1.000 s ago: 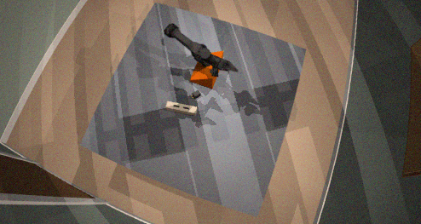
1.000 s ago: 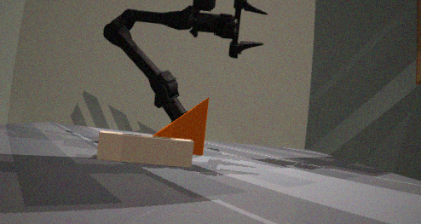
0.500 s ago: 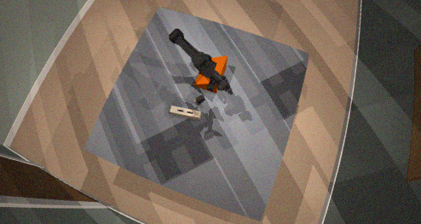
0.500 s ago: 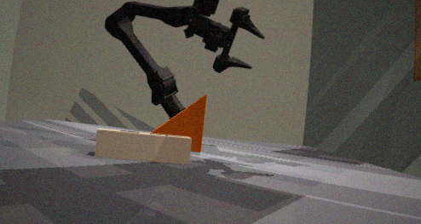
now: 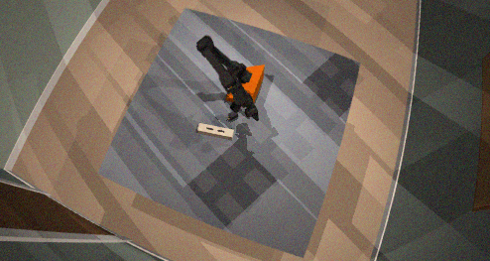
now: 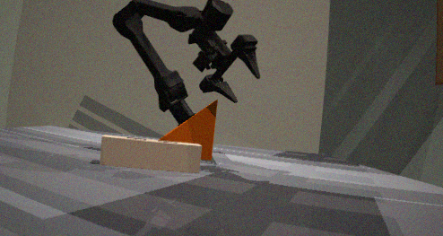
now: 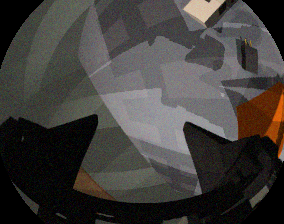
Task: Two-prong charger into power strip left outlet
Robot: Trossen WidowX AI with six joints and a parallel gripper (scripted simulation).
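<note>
My gripper tip is now 2 cm past the two-prong charger, 15 cm to the left of it and 17 cm above it.
</note>
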